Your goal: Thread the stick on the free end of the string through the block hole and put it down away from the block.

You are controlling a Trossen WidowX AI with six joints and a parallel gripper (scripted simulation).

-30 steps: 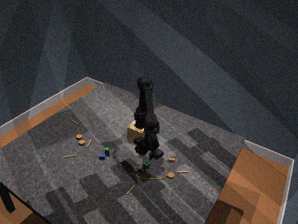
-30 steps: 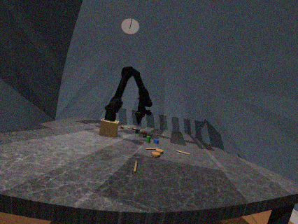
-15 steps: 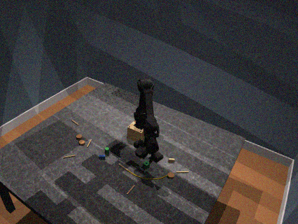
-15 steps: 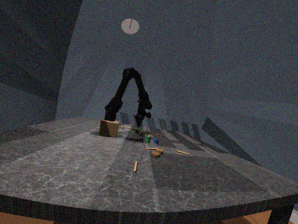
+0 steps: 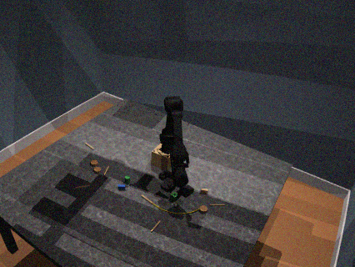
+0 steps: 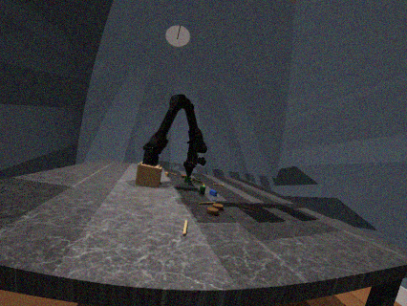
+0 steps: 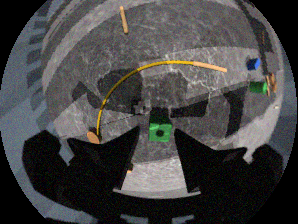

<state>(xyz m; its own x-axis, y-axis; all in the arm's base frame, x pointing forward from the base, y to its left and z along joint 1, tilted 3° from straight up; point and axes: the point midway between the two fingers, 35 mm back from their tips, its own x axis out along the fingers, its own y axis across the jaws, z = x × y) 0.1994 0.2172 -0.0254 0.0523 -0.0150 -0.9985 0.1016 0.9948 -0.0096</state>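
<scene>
My gripper tip is 10 mm above the green block. Also, from my gripper tip: round wooden button (150 mm to the left, 40 mm behind, 20 mm below); small wooden piece (150 mm behind, 80 mm to the left, 20 mm below); thin wooden stick (100 mm ahead, 80 mm to the right, 30 mm below).
</scene>
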